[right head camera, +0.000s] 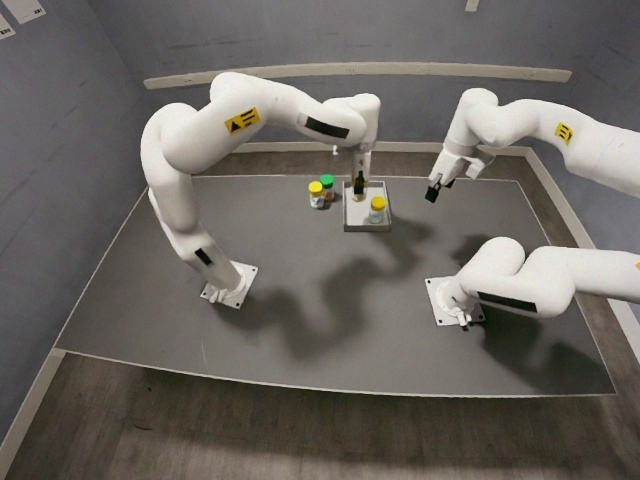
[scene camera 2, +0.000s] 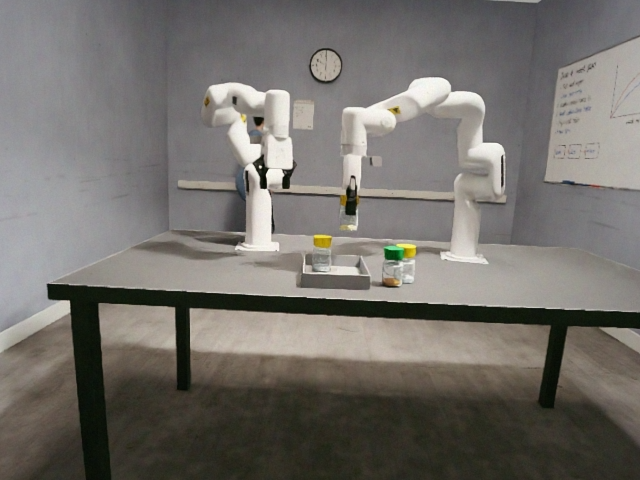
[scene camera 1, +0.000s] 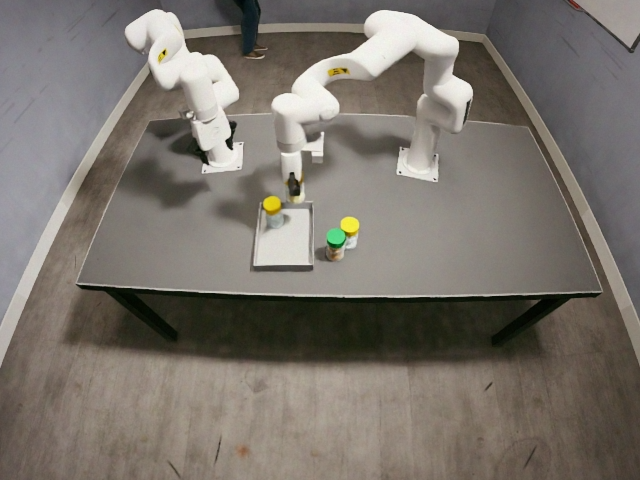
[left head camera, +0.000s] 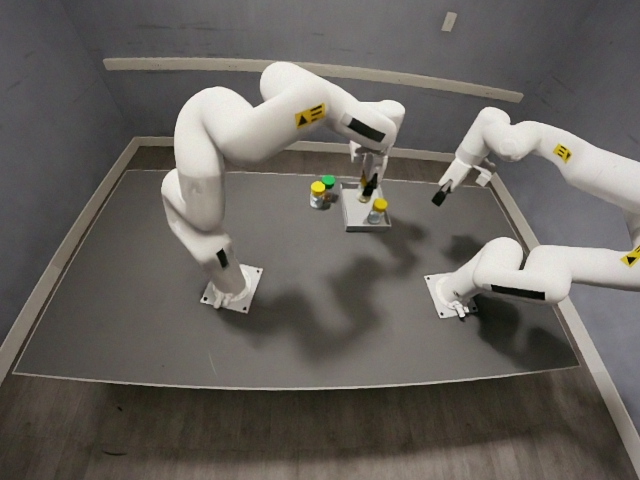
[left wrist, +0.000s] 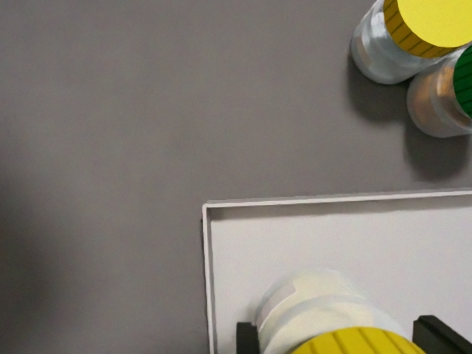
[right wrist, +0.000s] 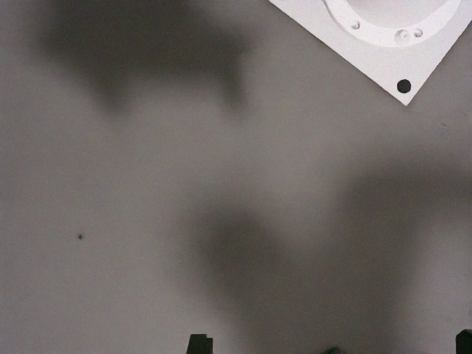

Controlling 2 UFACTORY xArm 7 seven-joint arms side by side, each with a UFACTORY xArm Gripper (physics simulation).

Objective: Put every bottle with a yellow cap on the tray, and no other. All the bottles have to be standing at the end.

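Seen in the pictures: left gripper, fingertip midpoint: (right head camera: 358, 187) (scene camera 2: 350, 213) (scene camera 1: 295, 186) (left head camera: 365, 189); right gripper, fingertip midpoint: (right head camera: 437, 193) (scene camera 2: 274, 189) (scene camera 1: 218, 155) (left head camera: 441, 197); left arm's base, link origin: (right head camera: 229, 282) (scene camera 2: 462, 257) (scene camera 1: 418, 163) (left head camera: 232, 285); right arm's base, link origin: (right head camera: 454, 299) (scene camera 2: 258, 246) (scene camera 1: 223, 157) (left head camera: 450, 293).
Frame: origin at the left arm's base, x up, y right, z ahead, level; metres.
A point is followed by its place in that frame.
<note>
My left gripper (left head camera: 370, 187) @[y 0.378, x 0.180, z 0.381 m] (right head camera: 359, 184) @[y 0.378, x 0.180, z 0.381 m] (scene camera 1: 294, 184) @[y 0.378, x 0.180, z 0.381 m] (scene camera 2: 351, 202) @[y 0.378, x 0.180, z 0.381 m] (left wrist: 335, 345) @[y 0.378, x 0.180, z 0.381 m] is shut on a yellow-capped bottle with pale contents (scene camera 2: 348, 219) @[y 0.378, x 0.166, z 0.410 m] (left wrist: 325, 310) @[y 0.358, x 0.192, z 0.371 m], held upright well above the table, near the tray (left head camera: 356, 228) @[y 0.386, x 0.022, z 0.324 m] (right head camera: 361, 227) @[y 0.412, x 0.026, z 0.330 m] (scene camera 1: 284, 267) @[y 0.373, x 0.025, z 0.568 m] (scene camera 2: 336, 281) @[y 0.375, x 0.021, z 0.568 m] (left wrist: 300, 201) @[y 0.331, x 0.040, z 0.378 m]. A second yellow-capped bottle (left head camera: 378, 206) @[y 0.447, x 0.107, z 0.382 m] (right head camera: 376, 209) @[y 0.454, x 0.094, z 0.373 m] (scene camera 1: 273, 219) @[y 0.448, x 0.059, z 0.427 m] (scene camera 2: 322, 258) @[y 0.447, x 0.046, z 0.429 m] stands on the tray. A third yellow-capped bottle (left head camera: 317, 195) @[y 0.209, x 0.084, z 0.398 m] (right head camera: 316, 195) @[y 0.216, x 0.085, z 0.399 m] (scene camera 1: 350, 229) @[y 0.201, x 0.105, z 0.443 m] (scene camera 2: 408, 268) @[y 0.194, x 0.046, z 0.452 m] (left wrist: 390, 55) @[y 0.229, x 0.062, z 0.413 m] stands on the table beside the tray. My right gripper (right head camera: 440, 188) @[y 0.627, x 0.238, z 0.356 m] (scene camera 2: 275, 187) @[y 0.627, x 0.238, z 0.356 m] (right wrist: 332, 345) @[y 0.627, x 0.238, z 0.356 m] is open and empty, raised away from the tray.
A green-capped bottle (left head camera: 328, 182) @[y 0.241, x 0.105, z 0.460 m] (right head camera: 327, 181) @[y 0.244, x 0.105, z 0.464 m] (scene camera 1: 335, 248) @[y 0.232, x 0.084, z 0.504 m] (scene camera 2: 392, 268) @[y 0.236, x 0.054, z 0.503 m] (left wrist: 440, 100) @[y 0.250, x 0.061, z 0.451 m] with orange-brown contents stands close against the third yellow-capped bottle, between it and the tray side. A white arm base plate (right wrist: 370, 65) @[y 0.712, x 0.001, z 0.192 m] shows at the top of the right wrist view.
</note>
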